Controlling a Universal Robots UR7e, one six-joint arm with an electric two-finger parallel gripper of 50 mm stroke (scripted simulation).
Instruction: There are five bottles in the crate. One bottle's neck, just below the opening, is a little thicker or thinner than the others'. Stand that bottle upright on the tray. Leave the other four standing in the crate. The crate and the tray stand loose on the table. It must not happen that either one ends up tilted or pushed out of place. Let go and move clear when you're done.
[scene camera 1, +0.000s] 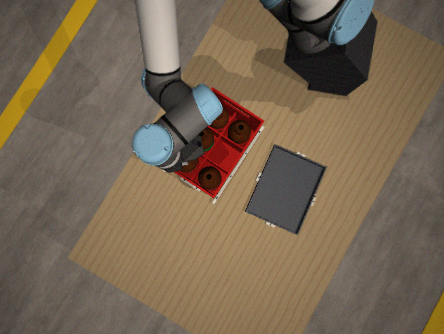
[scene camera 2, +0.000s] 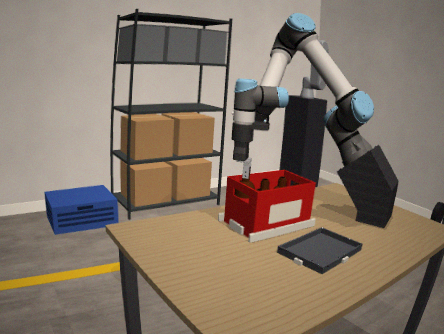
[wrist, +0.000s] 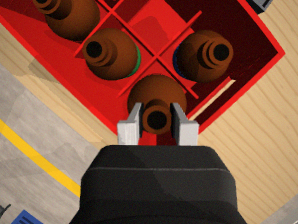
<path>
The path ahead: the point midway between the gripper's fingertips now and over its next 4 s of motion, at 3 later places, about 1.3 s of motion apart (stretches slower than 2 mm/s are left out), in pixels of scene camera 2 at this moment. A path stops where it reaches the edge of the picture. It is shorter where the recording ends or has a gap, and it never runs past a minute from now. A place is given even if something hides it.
The gripper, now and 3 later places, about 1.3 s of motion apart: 246, 176; 246, 168; 247, 161; 248, 154
</path>
